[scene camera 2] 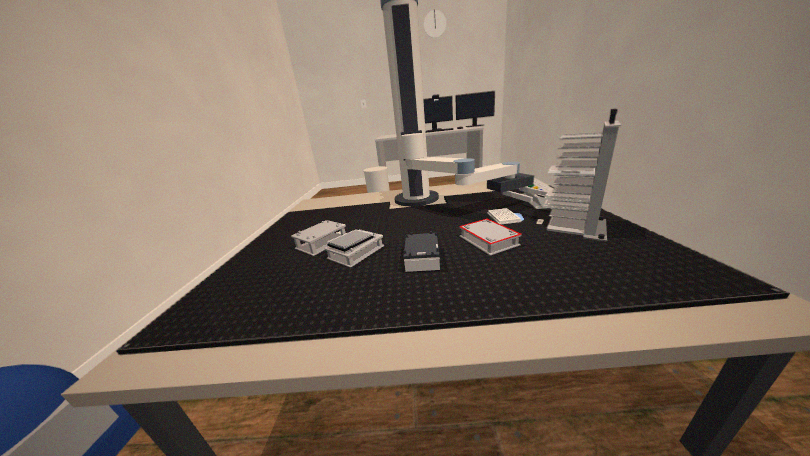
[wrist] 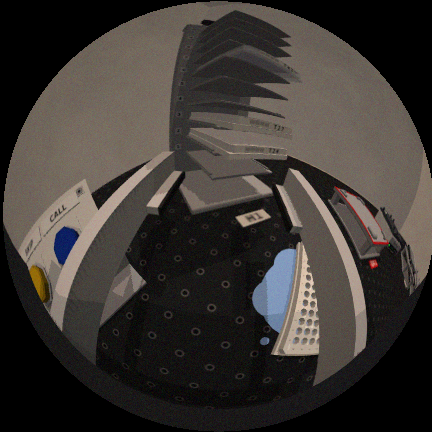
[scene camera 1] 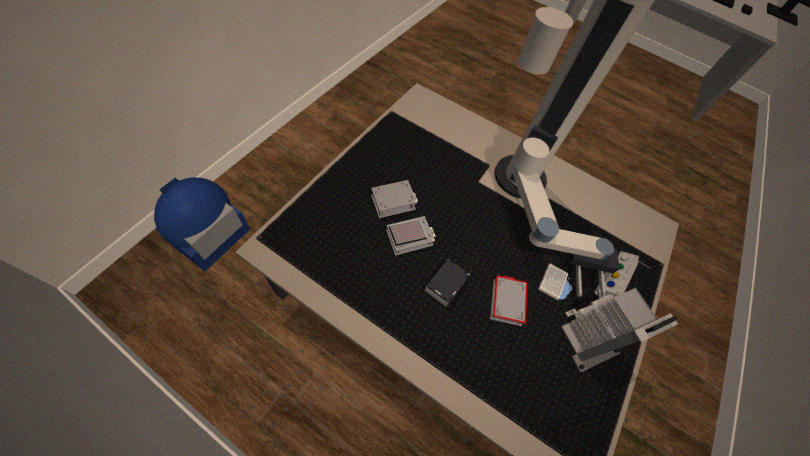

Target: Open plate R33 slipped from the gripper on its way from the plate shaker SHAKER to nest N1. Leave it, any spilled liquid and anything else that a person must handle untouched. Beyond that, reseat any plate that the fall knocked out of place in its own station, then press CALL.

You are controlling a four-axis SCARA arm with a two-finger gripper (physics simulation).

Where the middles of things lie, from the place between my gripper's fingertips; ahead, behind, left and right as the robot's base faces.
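Dark box (scene camera 2: 421, 253): 480 mm to the right of my hand, 240 mm ahead of it, 50 mm below it.
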